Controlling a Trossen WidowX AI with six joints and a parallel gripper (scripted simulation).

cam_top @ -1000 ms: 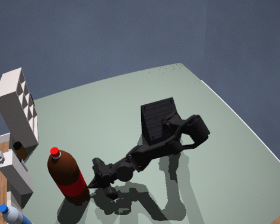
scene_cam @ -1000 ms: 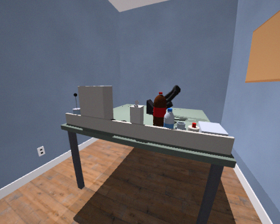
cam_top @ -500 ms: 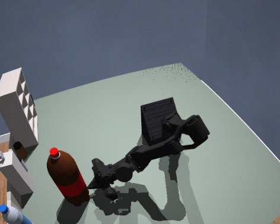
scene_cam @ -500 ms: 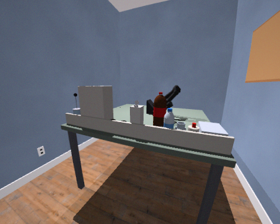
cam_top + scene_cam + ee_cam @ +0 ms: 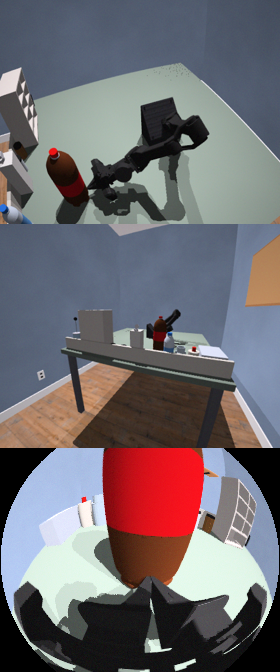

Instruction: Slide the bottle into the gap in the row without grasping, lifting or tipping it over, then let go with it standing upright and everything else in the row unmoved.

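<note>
The brown cola bottle is 9 cm ahead of my hand, 9 cm above it and 1 cm to the right of it. From my hand the other things lie so: grey jar (35 cm ahead, 16 cm to the left); then low white rail (36 cm ahead, 20 cm to the right, 1 cm below); then blue-capped bottle (34 cm ahead, 9 cm to the left, 5 cm above).
</note>
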